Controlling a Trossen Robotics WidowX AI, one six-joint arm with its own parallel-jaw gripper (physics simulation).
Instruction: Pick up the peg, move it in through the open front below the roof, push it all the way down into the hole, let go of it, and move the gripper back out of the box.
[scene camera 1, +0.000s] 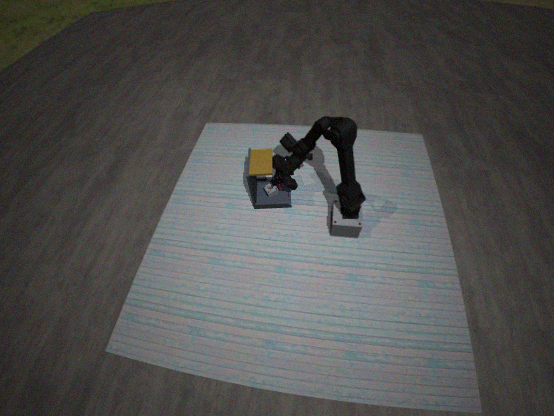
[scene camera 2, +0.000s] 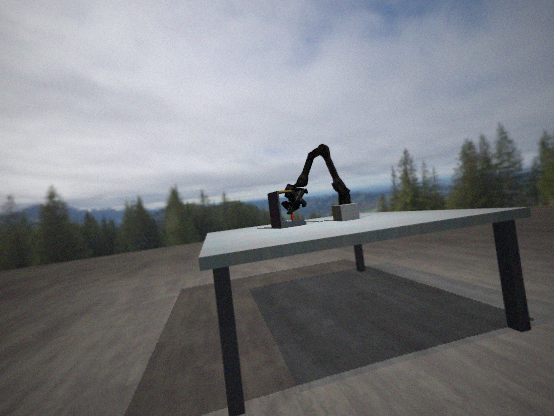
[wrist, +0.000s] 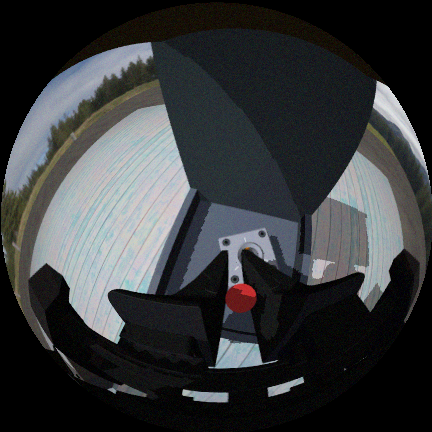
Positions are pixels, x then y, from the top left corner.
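My gripper (wrist: 234, 255) carries red peg (wrist: 240, 297), nothing else touches it.
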